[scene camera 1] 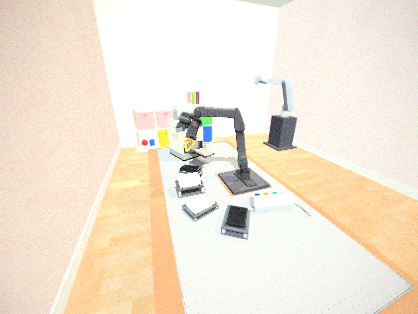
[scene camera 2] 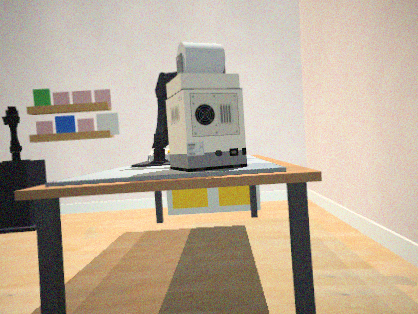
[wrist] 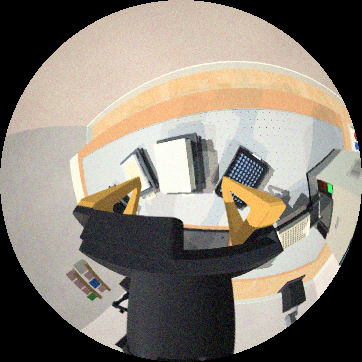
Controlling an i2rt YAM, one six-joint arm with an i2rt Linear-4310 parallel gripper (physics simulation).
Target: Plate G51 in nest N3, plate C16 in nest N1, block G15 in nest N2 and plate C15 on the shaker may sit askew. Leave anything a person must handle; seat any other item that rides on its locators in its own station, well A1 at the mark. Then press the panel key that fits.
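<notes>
My gripper (scene camera 1: 189, 144) (wrist: 181, 180) is open and empty, high above the bench near the instrument. A thick white block (scene camera 1: 189, 180) (wrist: 174, 165) sits on a dark nest, between the fingertips in the wrist view but well below them. A flat white plate (scene camera 1: 200, 204) (wrist: 134, 171) lies on another nest. A black plate (scene camera 1: 237, 216) is on the nearest nest. A black rack with bluish wells (scene camera 1: 190, 169) (wrist: 245, 169) stands beyond the white block. A pale plate (scene camera 1: 204, 152) (wrist: 295, 232) lies on the instrument's extended tray. The labels are unreadable.
The beige instrument (scene camera 1: 179, 140) (scene camera 2: 215, 112) (wrist: 345, 195) stands at the far end. The white key panel (scene camera 1: 272, 202) has blue, yellow and green keys, with a cable at its right. The arm's dark base plate (scene camera 1: 227, 181) is on the right side. Another arm (scene camera 1: 287, 95) stands off the table.
</notes>
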